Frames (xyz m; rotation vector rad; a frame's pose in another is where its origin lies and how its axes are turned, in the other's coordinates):
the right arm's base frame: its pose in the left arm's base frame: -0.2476 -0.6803 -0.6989 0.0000 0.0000 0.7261
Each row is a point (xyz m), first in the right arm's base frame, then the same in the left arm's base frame.
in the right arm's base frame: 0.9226 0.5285 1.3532
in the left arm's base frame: 0.0914 0.3275 0.6543
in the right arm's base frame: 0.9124 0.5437 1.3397
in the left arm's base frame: 0.0737 0.3321 0.6408
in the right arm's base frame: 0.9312 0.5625 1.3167
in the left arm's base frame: 0.0752 0.3586 0.6178
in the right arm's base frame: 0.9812 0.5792 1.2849
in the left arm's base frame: 0.1015 0.4043 0.5860
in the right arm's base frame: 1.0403 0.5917 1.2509
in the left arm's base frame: 0.1374 0.4529 0.5520
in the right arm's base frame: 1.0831 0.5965 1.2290
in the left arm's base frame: 0.1663 0.4849 0.5301
